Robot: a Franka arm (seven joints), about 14 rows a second.
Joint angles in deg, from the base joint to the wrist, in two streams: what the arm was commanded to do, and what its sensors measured. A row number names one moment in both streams.
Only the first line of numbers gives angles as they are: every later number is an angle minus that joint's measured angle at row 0.
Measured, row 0:
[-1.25 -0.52 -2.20 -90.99 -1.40 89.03 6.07]
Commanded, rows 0 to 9:
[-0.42 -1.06 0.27 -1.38 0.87 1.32 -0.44]
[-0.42 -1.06 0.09 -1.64 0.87 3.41 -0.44]
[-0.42 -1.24 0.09 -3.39 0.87 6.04 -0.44]
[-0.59 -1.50 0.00 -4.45 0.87 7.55 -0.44]
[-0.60 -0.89 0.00 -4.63 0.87 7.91 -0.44]
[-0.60 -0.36 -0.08 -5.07 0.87 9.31 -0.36]
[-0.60 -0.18 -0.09 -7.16 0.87 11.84 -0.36]
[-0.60 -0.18 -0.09 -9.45 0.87 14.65 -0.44]
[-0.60 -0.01 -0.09 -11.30 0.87 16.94 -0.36]
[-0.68 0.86 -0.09 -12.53 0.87 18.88 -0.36]
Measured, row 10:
[-0.02 0.70 -0.30 -8.59 0.00 14.26 0.00]
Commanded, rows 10 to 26:
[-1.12 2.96 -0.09 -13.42 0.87 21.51 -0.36]
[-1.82 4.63 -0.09 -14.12 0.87 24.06 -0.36]
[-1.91 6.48 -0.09 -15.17 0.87 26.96 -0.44]
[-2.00 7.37 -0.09 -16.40 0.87 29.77 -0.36]
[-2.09 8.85 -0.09 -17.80 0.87 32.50 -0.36]
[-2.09 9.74 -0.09 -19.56 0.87 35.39 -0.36]
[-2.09 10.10 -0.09 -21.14 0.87 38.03 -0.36]
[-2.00 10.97 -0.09 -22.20 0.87 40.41 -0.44]
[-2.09 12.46 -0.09 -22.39 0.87 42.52 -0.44]
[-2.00 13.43 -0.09 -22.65 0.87 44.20 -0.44]
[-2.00 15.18 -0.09 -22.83 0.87 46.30 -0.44]
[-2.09 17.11 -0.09 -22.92 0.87 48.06 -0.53]
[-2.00 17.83 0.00 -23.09 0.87 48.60 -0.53]
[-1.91 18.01 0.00 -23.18 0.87 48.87 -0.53]
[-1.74 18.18 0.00 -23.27 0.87 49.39 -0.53]
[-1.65 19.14 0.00 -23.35 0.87 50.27 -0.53]
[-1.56 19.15 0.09 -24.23 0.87 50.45 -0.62]
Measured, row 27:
[-1.48 19.17 -0.35 -22.63 0.00 48.44 0.00]
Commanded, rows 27 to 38:
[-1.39 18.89 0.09 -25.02 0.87 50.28 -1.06]
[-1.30 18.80 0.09 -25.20 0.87 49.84 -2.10]
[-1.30 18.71 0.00 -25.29 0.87 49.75 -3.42]
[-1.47 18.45 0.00 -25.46 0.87 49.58 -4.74]
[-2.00 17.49 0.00 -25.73 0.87 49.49 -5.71]
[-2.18 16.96 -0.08 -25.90 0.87 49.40 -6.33]
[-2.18 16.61 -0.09 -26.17 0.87 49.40 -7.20]
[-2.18 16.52 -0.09 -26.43 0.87 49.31 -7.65]
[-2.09 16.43 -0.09 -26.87 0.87 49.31 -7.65]
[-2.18 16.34 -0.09 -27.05 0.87 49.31 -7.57]
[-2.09 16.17 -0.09 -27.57 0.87 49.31 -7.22]
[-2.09 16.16 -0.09 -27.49 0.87 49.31 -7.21]
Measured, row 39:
[-1.57 18.30 -0.52 -24.82 0.00 48.51 -6.14]
